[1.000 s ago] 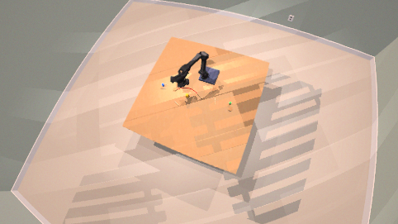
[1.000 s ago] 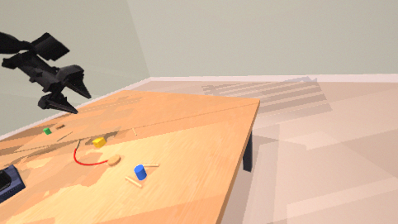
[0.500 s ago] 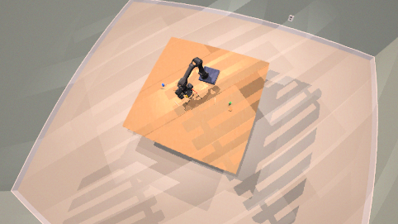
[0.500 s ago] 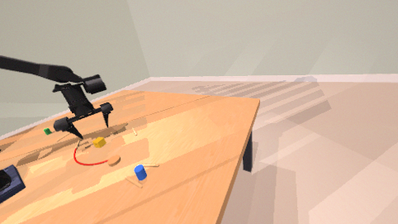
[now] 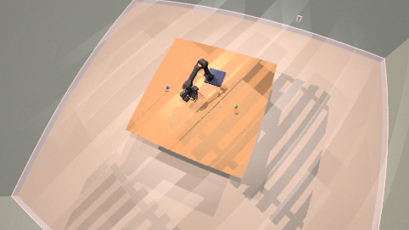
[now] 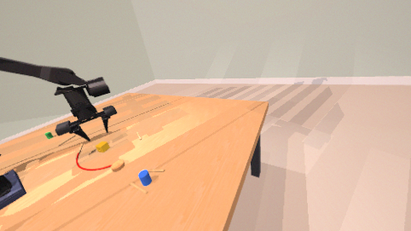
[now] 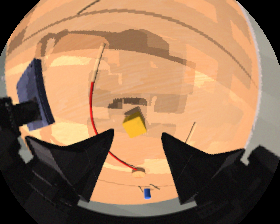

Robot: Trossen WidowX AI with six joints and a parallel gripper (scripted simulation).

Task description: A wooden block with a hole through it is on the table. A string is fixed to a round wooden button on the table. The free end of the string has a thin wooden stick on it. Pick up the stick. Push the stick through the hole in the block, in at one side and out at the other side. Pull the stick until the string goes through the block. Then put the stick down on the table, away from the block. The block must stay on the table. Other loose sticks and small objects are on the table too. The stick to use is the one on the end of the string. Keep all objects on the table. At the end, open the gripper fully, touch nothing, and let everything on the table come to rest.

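Right now the yellow wooden block is 5 cm below my gripper tip, 1 cm to the right of it and 1 cm behind it. Also, from my gripper tip: blue cylinder 32 cm to the right, 4 cm below, 1 cm behind; green piece 44 cm to the left, 11 cm behind, 4 cm below; round wooden button 17 cm to the right, 5 cm below, 2 cm behind.
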